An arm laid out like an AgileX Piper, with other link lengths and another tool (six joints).
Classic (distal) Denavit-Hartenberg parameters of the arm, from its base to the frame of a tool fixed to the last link. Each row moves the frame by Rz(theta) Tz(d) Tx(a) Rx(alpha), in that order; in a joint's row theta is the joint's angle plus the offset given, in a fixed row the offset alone. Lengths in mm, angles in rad.
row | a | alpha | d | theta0
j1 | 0 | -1.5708 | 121.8 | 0
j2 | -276.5 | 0 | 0 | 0.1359
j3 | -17.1 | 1.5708 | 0 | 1.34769
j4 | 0 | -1.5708 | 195.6 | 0
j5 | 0 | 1.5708 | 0 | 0
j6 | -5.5 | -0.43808 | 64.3 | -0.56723
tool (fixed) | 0 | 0 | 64.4 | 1.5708
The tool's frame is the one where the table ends.
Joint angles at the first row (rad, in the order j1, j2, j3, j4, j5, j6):
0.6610 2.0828 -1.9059 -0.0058 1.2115 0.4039
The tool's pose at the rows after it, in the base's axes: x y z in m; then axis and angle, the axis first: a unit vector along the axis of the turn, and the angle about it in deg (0 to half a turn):
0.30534, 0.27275, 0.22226, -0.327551, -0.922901, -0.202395, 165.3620
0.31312, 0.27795, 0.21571, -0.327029, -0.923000, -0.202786, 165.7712
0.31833, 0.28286, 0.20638, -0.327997, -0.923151, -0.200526, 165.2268
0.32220, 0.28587, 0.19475, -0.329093, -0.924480, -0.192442, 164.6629
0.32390, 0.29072, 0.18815, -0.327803, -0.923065, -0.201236, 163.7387
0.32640, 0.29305, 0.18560, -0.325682, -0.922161, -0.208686, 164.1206
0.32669, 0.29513, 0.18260, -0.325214, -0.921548, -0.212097, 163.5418
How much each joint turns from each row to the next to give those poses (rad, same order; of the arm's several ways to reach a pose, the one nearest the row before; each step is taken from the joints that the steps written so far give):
0.0000 0.0413 -0.0652 0.0058 0.0007 0.0000
0.0000 0.0420 -0.0471 -0.0058 0.0005 0.0010
0.0000 0.0405 -0.0329 0.0058 0.0015 -0.0013
0.0000 0.0369 -0.0179 0.0000 -0.0001 -0.0030
0.0000 0.0194 -0.0012 0.0246 -0.0245 -0.0051
0.0000 0.0080 0.0000 0.0029 -0.0246 -0.0008
0.0000 0.0085 0.0000 0.0133 -0.0088 -0.0036

